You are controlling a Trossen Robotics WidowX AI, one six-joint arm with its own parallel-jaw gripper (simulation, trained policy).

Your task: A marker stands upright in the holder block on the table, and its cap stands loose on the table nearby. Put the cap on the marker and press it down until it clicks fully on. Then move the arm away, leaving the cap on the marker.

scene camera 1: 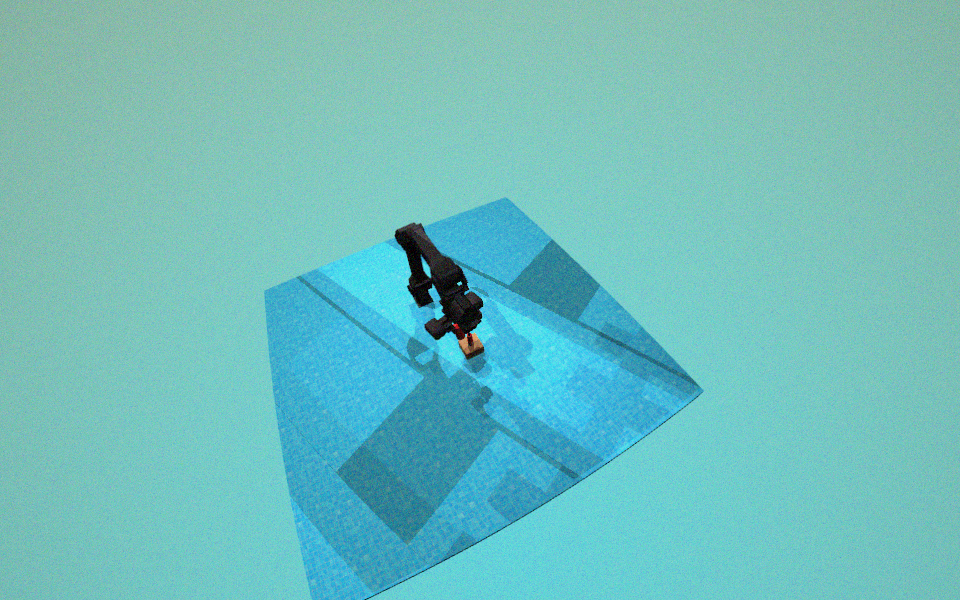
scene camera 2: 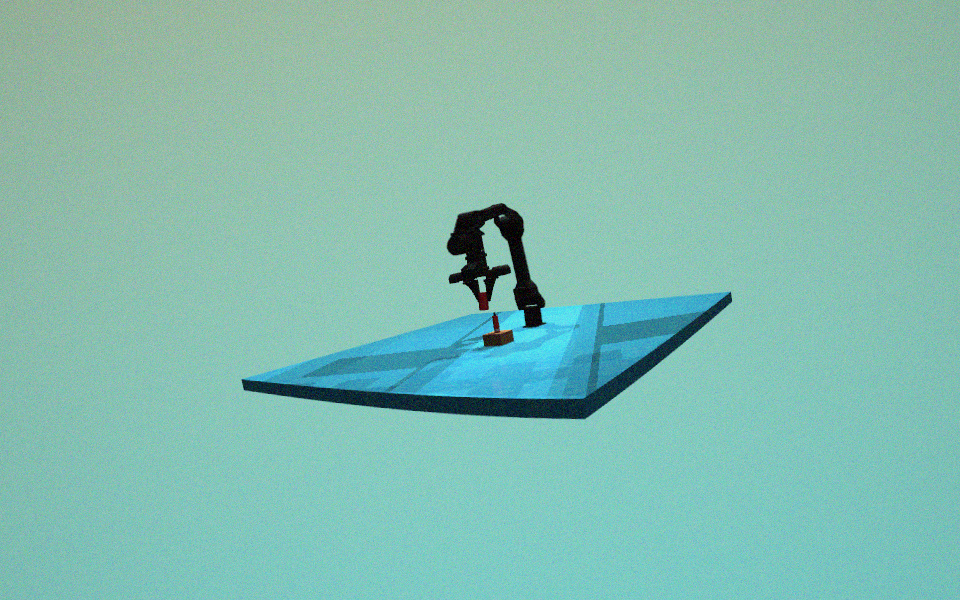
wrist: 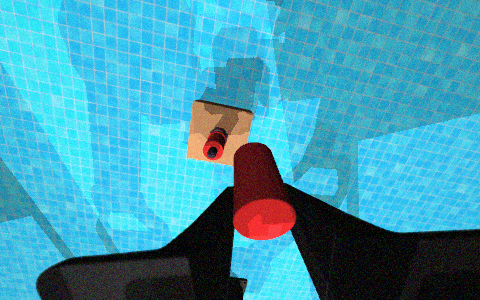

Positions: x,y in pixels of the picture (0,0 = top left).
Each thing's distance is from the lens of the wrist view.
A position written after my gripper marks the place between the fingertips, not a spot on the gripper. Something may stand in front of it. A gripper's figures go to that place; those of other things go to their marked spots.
my gripper (wrist: pixel 256 191): 11 cm
red cap (wrist: pixel 262 210): 8 cm
